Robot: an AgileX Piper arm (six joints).
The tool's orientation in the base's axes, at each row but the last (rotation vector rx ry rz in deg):
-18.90 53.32 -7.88
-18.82 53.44 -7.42
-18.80 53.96 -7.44
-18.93 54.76 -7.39
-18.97 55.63 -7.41
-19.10 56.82 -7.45
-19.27 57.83 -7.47
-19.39 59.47 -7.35
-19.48 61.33 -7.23
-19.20 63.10 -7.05
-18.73 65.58 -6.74
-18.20 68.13 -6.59
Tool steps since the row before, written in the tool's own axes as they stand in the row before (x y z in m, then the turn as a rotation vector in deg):
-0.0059 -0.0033 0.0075 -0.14 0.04 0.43
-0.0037 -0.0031 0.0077 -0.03 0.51 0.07
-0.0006 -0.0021 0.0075 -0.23 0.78 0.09
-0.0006 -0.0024 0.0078 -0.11 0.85 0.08
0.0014 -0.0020 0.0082 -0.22 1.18 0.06
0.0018 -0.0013 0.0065 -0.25 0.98 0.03
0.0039 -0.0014 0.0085 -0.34 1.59 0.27
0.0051 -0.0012 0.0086 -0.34 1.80 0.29
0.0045 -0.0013 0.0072 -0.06 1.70 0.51
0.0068 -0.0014 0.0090 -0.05 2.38 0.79
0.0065 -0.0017 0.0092 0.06 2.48 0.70
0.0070 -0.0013 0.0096 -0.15 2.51 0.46
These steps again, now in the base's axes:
0.0026 0.0001 0.0098 0.26 0.17 0.33
0.0041 -0.0003 0.0081 0.02 0.50 -0.11
0.0058 -0.0002 0.0052 -0.09 0.81 -0.03
0.0061 -0.0004 0.0054 -0.03 0.85 -0.15
0.0076 -0.0005 0.0038 -0.12 1.18 -0.19
0.0065 -0.0003 0.0023 -0.15 0.99 -0.11
0.0093 -0.0005 0.0015 -0.03 1.64 -0.13
0.0100 -0.0006 0.0002 -0.02 1.84 -0.19
0.0085 -0.0009 -0.0002 0.31 1.72 -0.29
0.0112 -0.0013 -0.0017 0.52 2.42 -0.41
0.0112 -0.0015 -0.0017 0.48 2.47 -0.57
0.0116 -0.0013 -0.0026 0.17 2.51 -0.47

